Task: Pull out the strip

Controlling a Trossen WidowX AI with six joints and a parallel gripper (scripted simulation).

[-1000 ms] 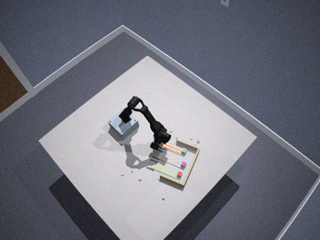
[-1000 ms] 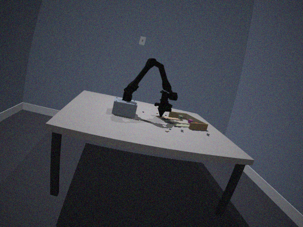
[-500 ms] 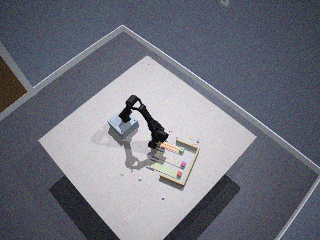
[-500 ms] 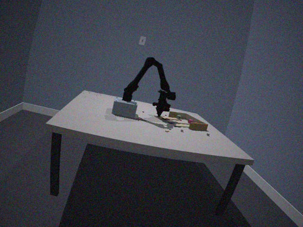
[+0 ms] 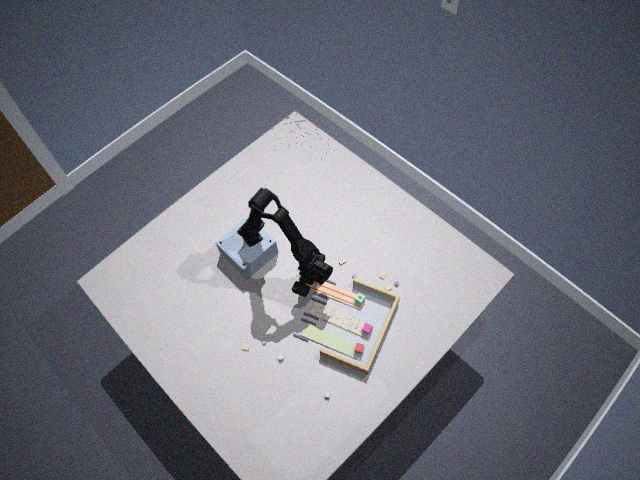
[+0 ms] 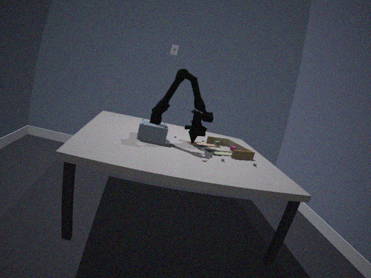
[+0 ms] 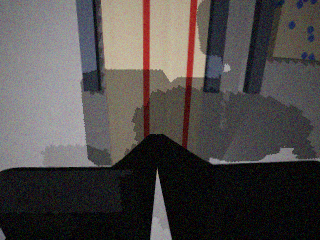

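My gripper tip is 8 cm short of the striped strip and 5 cm to the right of it.
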